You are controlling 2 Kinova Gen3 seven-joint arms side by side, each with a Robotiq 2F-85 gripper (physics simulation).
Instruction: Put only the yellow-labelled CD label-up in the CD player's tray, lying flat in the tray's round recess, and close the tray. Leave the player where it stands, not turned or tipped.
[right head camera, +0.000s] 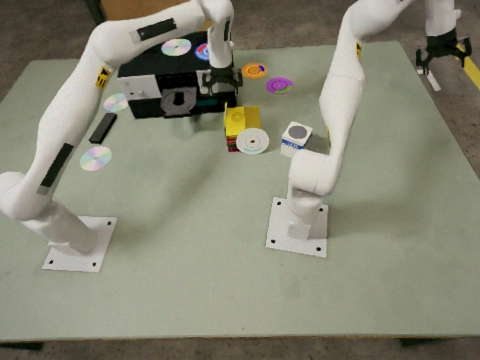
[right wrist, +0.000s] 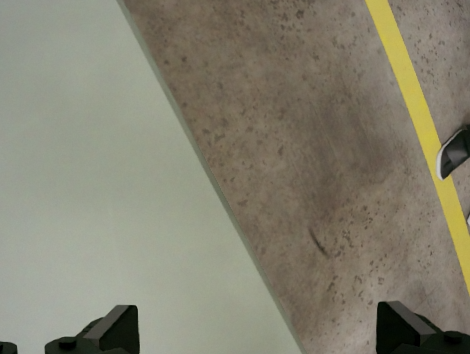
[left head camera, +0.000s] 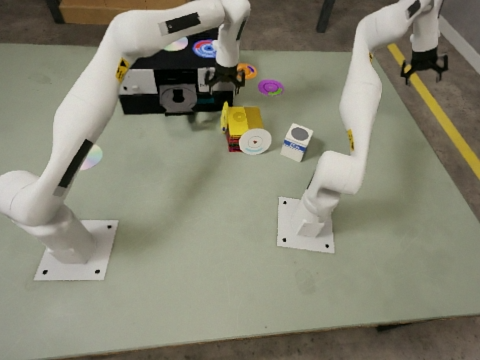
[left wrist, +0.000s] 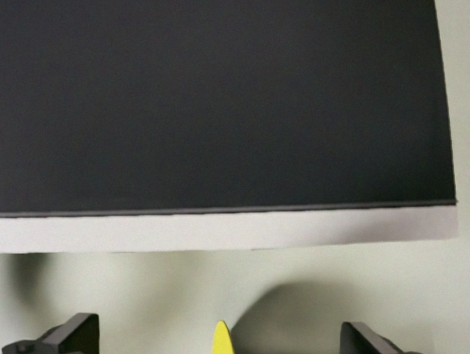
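Where they show: left gripper, fingertip midpoint: [right head camera: 223,94] [left head camera: 223,93] [left wrist: 220,346]; right gripper, fingertip midpoint: [right head camera: 443,71] [right wrist: 257,331] [left head camera: 422,83]; left arm's base, link origin: [right head camera: 81,242] [left head camera: 79,248]; right arm's base, link origin: [right head camera: 297,225] [left head camera: 305,223].
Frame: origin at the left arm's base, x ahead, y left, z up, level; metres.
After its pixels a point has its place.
Observation:
The yellow-labelled CD [left head camera: 224,118] {y -0.415, x 0.488, z 0.069 m} [left wrist: 222,341] {y -0.406, x 0.553, z 0.053 m} stands on edge, leaning against the left side of the yellow-topped stack of cases. The CD player [left head camera: 140,82] {y -0.105, x 0.565, z 0.151 m} [right head camera: 141,86] {y -0.096, x 0.564, z 0.159 m} [left wrist: 225,110] {y -0.403, x 0.632, z 0.199 m} stands upright at the back. Its grey tray [left head camera: 189,99] {y -0.282, x 0.514, z 0.129 m} [right head camera: 191,101] {y -0.291, x 0.515, z 0.130 m} is out, and no disc shows in the recess. My left gripper [left head camera: 223,90] {y -0.406, x 0.569, z 0.121 m} [right head camera: 221,91] {y -0.406, x 0.569, z 0.121 m} [left wrist: 220,330] {y -0.406, x 0.569, z 0.121 m} is open and empty, in front of the player's right part and above the yellow CD; the CD's narrow edge shows between the fingers in the left wrist view. My right gripper [left head camera: 423,80] {y -1.173, x 0.602, z 0.184 m} [right head camera: 444,66] {y -1.173, x 0.602, z 0.184 m} [right wrist: 257,331] {y -1.173, x 0.602, z 0.184 m} is open and empty, beyond the table's right edge.
The case stack [left head camera: 245,118] {y -0.488, x 0.467, z 0.094 m} [right head camera: 243,119] {y -0.488, x 0.461, z 0.093 m} has a white disc [left head camera: 255,141] {y -0.526, x 0.388, z 0.057 m} [right head camera: 252,141] {y -0.524, x 0.386, z 0.057 m} leaning on its front. A tea box [left head camera: 297,142] {y -0.669, x 0.359, z 0.092 m} [right head camera: 296,139] {y -0.676, x 0.363, z 0.096 m} stands right of it. Orange [right head camera: 254,70] {y -0.513, x 0.882, z 0.001 m} and purple [right head camera: 279,85] {y -0.630, x 0.770, z 0.001 m} discs lie behind. A remote [right head camera: 103,128] {y 0.090, x 0.478, z 0.020 m} and silver discs lie left.

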